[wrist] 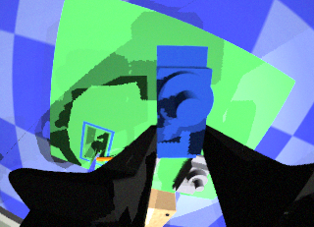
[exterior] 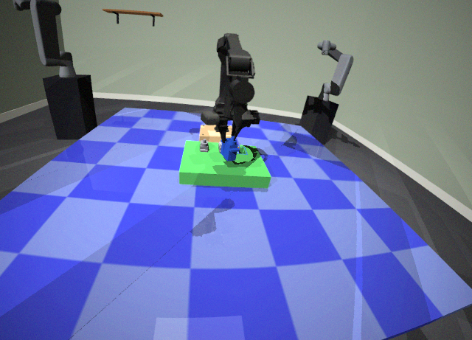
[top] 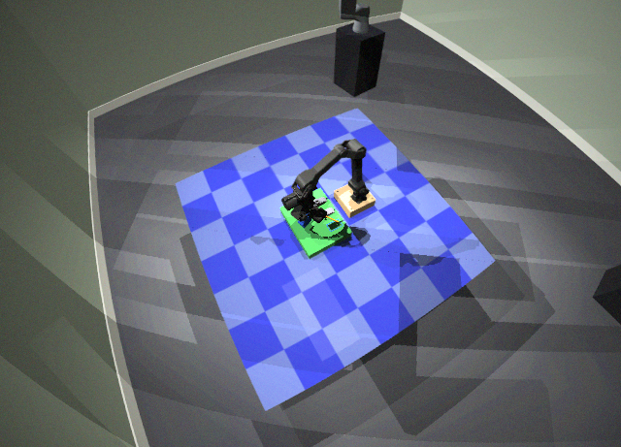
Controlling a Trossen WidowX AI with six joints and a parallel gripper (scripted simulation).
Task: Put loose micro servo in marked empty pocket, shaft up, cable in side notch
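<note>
Right now the green deck is 10 cm below my gripper tip.
</note>
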